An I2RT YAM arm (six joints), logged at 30 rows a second.
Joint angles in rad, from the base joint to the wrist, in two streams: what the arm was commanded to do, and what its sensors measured. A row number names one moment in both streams.
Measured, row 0:
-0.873, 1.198, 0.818, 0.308, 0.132, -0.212
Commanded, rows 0 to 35:
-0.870, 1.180, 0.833, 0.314, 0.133, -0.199
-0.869, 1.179, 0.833, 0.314, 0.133, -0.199
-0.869, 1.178, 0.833, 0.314, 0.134, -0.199
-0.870, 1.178, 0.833, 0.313, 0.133, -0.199
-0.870, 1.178, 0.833, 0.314, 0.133, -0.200
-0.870, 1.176, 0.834, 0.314, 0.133, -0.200
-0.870, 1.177, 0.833, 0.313, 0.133, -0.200
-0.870, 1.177, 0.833, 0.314, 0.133, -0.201
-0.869, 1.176, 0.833, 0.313, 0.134, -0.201
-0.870, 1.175, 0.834, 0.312, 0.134, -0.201
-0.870, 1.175, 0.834, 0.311, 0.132, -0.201
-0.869, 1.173, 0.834, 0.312, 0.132, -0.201
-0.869, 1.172, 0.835, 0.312, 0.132, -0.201
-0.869, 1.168, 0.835, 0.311, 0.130, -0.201
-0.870, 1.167, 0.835, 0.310, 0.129, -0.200
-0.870, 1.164, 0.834, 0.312, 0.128, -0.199
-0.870, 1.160, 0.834, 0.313, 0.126, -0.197
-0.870, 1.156, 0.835, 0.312, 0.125, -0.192
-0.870, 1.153, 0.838, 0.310, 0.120, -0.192
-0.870, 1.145, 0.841, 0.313, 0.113, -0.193
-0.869, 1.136, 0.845, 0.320, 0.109, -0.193
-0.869, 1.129, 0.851, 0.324, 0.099, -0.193
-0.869, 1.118, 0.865, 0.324, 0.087, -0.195
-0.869, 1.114, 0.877, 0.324, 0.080, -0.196
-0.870, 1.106, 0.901, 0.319, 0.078, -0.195
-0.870, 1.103, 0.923, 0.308, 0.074, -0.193
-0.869, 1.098, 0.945, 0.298, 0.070, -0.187
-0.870, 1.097, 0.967, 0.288, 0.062, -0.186
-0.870, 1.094, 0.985, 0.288, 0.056, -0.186
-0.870, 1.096, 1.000, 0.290, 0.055, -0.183
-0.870, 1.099, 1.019, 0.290, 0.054, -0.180
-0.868, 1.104, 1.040, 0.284, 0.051, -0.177
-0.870, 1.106, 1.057, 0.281, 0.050, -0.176
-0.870, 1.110, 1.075, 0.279, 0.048, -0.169
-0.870, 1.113, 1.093, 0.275, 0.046, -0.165
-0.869, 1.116, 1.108, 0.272, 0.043, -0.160
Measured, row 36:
-0.878, 1.154, 0.983, 0.050, 0.097, -0.179
